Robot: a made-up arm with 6 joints.
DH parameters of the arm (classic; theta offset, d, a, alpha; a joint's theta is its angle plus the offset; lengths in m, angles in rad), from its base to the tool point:
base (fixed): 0 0 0 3.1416
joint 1: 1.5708 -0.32 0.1 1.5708
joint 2: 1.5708 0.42 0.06 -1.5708
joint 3: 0 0.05 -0.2 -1.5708
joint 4: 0 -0.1 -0.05 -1.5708
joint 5: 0 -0.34 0.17 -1.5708
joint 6: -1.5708 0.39 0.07 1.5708
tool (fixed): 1.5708 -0.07 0 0
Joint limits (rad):
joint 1: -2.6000..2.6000
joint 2: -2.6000..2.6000
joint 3: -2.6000..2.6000
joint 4: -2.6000..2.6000
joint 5: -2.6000..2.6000
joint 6: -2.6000..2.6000
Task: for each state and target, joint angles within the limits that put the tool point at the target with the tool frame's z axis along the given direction. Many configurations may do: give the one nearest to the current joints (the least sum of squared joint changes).
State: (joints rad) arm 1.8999 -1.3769 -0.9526 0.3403 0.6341 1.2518
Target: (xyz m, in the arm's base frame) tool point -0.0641 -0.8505 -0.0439 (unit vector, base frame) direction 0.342 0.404 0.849
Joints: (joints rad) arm 2.2562 -1.4509 -0.5302 0.0813 0.9388 1.0513
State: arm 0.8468 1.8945 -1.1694 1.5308 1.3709 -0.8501
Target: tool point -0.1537 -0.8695 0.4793 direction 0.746 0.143 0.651
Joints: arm 1.1974 2.0463 -0.9691 1.7768 1.0964 -0.6391
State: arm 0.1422 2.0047 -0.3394 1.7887 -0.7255 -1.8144
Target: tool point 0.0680 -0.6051 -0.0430 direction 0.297 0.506 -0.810
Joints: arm 0.8723 1.3159 -0.3427 2.2103 -1.2564 -2.0440
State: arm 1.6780 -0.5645 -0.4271 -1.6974 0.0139 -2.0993
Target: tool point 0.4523 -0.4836 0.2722 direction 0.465 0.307 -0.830
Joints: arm 1.8459 -1.1742 -0.8541 -1.2493 -0.3377 -2.5009
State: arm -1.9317 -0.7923 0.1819 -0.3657 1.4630 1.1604
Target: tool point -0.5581 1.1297 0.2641 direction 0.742 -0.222 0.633
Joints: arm -1.9509 -1.1768 0.9102 -0.6122 1.5852 1.5258
